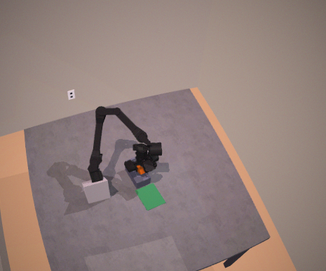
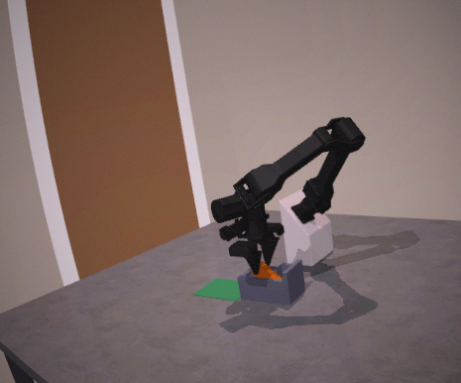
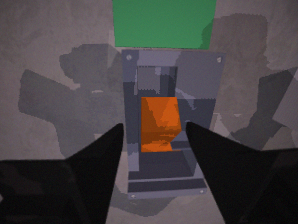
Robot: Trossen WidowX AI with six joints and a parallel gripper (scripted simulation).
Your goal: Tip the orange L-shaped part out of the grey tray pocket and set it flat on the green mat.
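The orange l-shaped part lies 20 mm behind my gripper tip, 30 mm to the left of it and 40 mm below it. Round my gripper tip: green mat (10 mm ahead, 140 mm to the right, 90 mm below).
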